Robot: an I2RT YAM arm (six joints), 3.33 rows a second.
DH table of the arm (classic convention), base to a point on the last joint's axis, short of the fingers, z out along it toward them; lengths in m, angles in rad. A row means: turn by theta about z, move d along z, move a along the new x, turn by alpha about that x. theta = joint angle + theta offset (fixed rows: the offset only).
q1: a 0.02; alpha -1.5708; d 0.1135; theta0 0
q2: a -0.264; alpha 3.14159; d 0; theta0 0
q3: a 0.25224; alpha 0; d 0; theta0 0.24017
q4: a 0.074; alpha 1.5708; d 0; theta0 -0.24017
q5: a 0; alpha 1.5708; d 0; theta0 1.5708
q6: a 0; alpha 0; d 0.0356; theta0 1.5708
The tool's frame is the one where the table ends.
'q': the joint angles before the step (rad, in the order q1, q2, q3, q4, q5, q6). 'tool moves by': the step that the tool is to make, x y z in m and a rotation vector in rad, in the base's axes. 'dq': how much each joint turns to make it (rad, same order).
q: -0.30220 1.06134 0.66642 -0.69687 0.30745 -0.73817
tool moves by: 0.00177 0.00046 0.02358 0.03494 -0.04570 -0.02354
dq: -0.00040 -0.01373 0.08442 -0.07770 -0.03058 0.04437
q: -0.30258 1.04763 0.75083 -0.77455 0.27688 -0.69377
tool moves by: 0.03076 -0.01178 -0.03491 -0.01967 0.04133 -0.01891
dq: -0.00402 0.18914 -0.02950 0.18549 0.03451 -0.00134
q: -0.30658 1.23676 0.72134 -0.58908 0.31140 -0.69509
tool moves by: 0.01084 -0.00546 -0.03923 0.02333 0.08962 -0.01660
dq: -0.00694 0.15360 -0.04022 0.09915 0.00861 0.00709
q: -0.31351 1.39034 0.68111 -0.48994 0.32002 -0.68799
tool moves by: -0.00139 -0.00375 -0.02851 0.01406 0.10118 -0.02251
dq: -0.01400 0.10525 -0.02777 0.03180 0.02027 0.00237
